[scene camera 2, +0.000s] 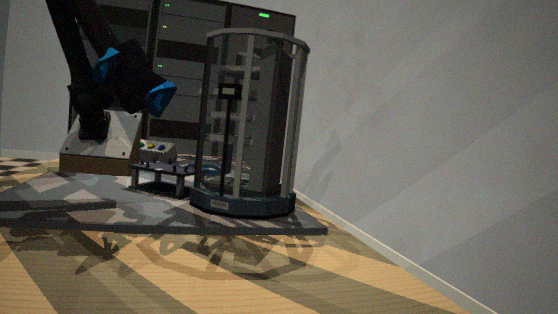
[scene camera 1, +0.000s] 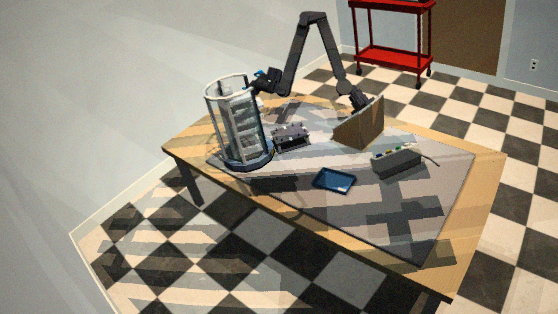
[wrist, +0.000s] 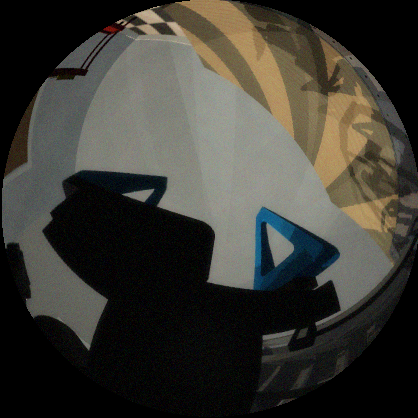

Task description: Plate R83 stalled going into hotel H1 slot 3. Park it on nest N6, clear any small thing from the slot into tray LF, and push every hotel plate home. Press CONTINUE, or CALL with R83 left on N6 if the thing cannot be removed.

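Where they show: gripper, fingertip midpoint: [scene camera 2: 121, 80] [scene camera 1: 248, 81] [wrist: 213, 196]; arm's base, origin of the base link: [scene camera 2: 95, 126] [scene camera 1: 363, 107].
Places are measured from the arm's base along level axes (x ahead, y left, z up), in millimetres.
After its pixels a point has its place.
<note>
The round glass-sided hotel tower [scene camera 1: 250, 162] {y -302, x 494, z -92 mm} [scene camera 2: 245, 206] {y -515, x 403, z -109 mm} stands at the mat's far left corner, with pale plates stacked inside. A pale edge [scene camera 1: 259, 102] {y -324, x 343, z 128 mm} juts from its right side in scene camera 1; I cannot tell which plate it is. Slot labels and any small thing in a slot cannot be made out. My gripper [scene camera 1: 252, 81] {y -581, x 163, z 105 mm} [scene camera 2: 134, 80] {y -581, x 163, z 105 mm} [wrist: 213, 196] {y -581, x 163, z 105 mm} is open and empty, high beside the tower's upper part. A low dark nest stand [scene camera 1: 291, 132] {y -263, x 244, z -76 mm} [scene camera 2: 161, 168] {y -295, x 231, z -77 mm} stands right beside the tower. The blue tray [scene camera 1: 332, 180] {y 53, x 381, z -133 mm} lies in front on the mat.
A grey button box [scene camera 1: 396, 161] {y 263, x 202, z -83 mm} [scene camera 2: 165, 150] {y 169, x 232, z -79 mm} with coloured buttons stands at the right. The arm's wedge-shaped base [scene camera 1: 367, 127] {y 61, x 83, z -48 mm} [scene camera 2: 95, 164] {y -95, x 27, z -109 mm} stands behind the nest and tray. A black post with a tag [scene camera 2: 230, 91] {y -501, x 354, z 115 mm} [wrist: 303, 336] {y -491, x 340, z 112 mm} rises at the tower's side. A red cart [scene camera 1: 390, 57] stands beyond the table.
</note>
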